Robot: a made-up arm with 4 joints.
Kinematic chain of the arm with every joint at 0, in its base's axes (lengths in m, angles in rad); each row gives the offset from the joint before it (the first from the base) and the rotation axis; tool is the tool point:
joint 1: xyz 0 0 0.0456 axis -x
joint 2: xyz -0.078 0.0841 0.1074 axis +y
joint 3: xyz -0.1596 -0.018 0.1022 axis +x
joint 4: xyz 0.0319 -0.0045 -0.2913 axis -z
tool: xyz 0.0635 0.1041 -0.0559
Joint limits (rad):
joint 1: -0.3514..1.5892
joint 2: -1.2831..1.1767
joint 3: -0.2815..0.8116
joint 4: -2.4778..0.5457
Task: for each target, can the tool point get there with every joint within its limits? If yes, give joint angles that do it. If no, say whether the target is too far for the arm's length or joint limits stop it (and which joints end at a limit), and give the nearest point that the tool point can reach.
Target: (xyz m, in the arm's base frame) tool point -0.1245 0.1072 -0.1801
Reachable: yes | joints 0.4135 -0.3160 0.0155 -0.5536
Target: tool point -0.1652 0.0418 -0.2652
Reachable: yes | joints 0.7653 -0.6185 0.4747 -1.8892
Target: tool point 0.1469 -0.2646 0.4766
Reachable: no: joint limits stop it (at a limit: joint 1, joint 2, joint 3, joint 4) | nearest point 0.0626 -0.1850 0.1249 | short by 0.370 m
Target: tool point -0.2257 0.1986 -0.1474
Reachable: yes | joints 0.1469 -0.2880 0.2432 -1.3832
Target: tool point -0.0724 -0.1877 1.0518
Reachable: no: too far | nearest point -0.2723 0.2232 0.4352 | short by 0.767 m
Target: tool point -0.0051 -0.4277 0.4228
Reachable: no: joint limits stop it (at a limit: joint 1, joint 3, joint 4) | nearest point -0.0346 -0.2140 0.1254 | short by 0.367 m
